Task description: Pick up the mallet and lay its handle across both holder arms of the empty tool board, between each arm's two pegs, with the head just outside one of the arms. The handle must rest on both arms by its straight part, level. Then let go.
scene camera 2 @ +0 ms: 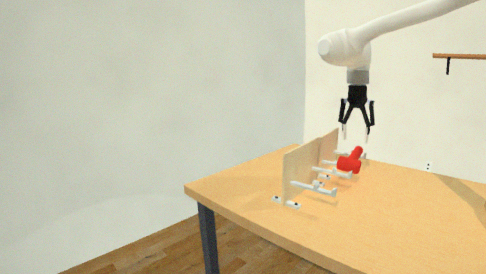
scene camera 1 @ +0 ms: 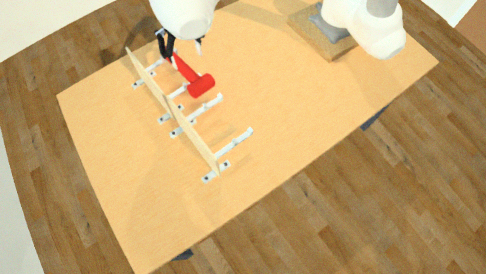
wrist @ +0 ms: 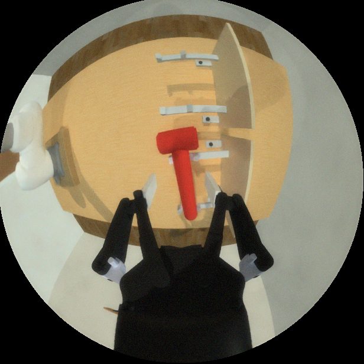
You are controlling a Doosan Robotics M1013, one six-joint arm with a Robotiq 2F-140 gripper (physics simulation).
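Note:
The red mallet [scene camera 1: 201, 85] [scene camera 2: 349, 164] [wrist: 185, 175] lies with its handle across both white arms of the far board [scene camera 1: 145, 72] [scene camera 2: 327, 142] [wrist: 237, 172]. In the wrist view the handle passes between the pegs of the arm beside the head [wrist: 215, 154] and of the other arm [wrist: 205, 205], slightly slanted. The head is just outside the first arm, on the side of the second board. The handle looks about level, but its contact with the arms is too small to tell. My gripper [scene camera 1: 186, 55] [scene camera 2: 355, 138] [wrist: 180, 179] is open above the handle, with its fingers apart on either side and clear of it.
The second board [scene camera 1: 195, 135] [scene camera 2: 299, 165] [wrist: 232, 75] stands in line with the first, its two white arms bare and sticking out the same way. A white robot part [scene camera 1: 367, 27] [wrist: 32, 150] stands on a wooden block [scene camera 1: 327, 50] [wrist: 67, 155] on the table.

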